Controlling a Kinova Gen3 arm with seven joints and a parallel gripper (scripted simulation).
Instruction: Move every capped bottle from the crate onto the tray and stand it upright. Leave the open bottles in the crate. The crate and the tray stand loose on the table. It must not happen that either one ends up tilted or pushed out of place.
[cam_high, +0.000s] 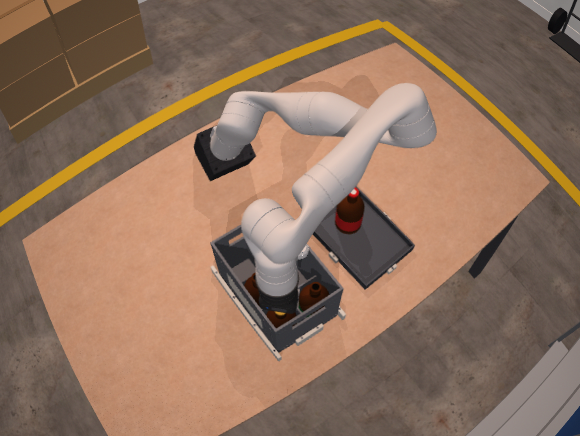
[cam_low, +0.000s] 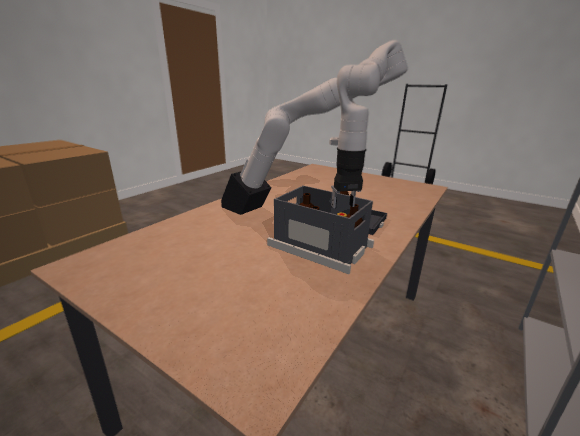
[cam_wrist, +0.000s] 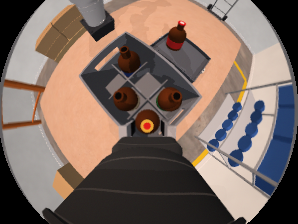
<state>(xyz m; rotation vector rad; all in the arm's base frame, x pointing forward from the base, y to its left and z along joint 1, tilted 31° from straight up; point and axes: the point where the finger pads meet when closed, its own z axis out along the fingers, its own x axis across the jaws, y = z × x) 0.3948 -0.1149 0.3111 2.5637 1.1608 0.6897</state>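
Right now the dark grey crate is 9 cm behind my hand, 4 cm to the left of it and 12 cm below it. From my hand the other things lie so: dark tray 11 cm behind, 32 cm to the left, 19 cm below; then bottle 17 cm behind, 32 cm to the left, 12 cm below.
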